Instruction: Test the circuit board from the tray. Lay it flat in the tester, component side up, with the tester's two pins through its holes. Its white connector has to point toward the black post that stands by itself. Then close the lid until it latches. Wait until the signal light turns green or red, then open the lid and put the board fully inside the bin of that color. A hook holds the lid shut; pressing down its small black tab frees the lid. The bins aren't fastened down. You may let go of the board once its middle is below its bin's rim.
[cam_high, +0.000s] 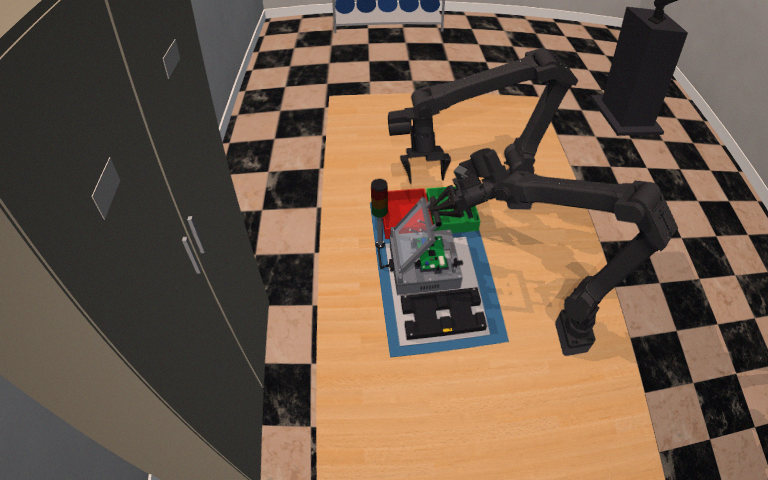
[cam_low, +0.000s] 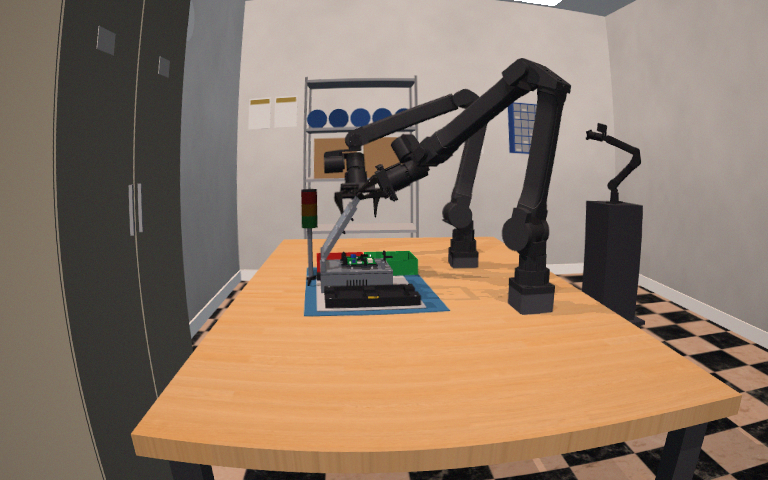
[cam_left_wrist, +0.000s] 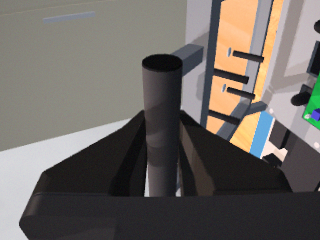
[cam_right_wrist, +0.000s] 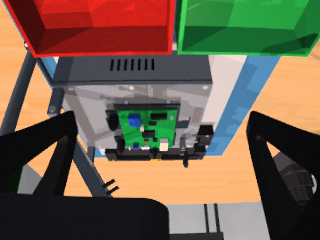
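The hook is 15 cm below my left hand, 7 cm to the left of it and 6 cm behind it. Also, from my left hand: clear lid: 7 cm below, 4 cm ahead; green circuit board: 17 cm below, 1 cm to the left, 1 cm behind; red bin: 23 cm below, 19 cm to the right, 3 cm ahead.
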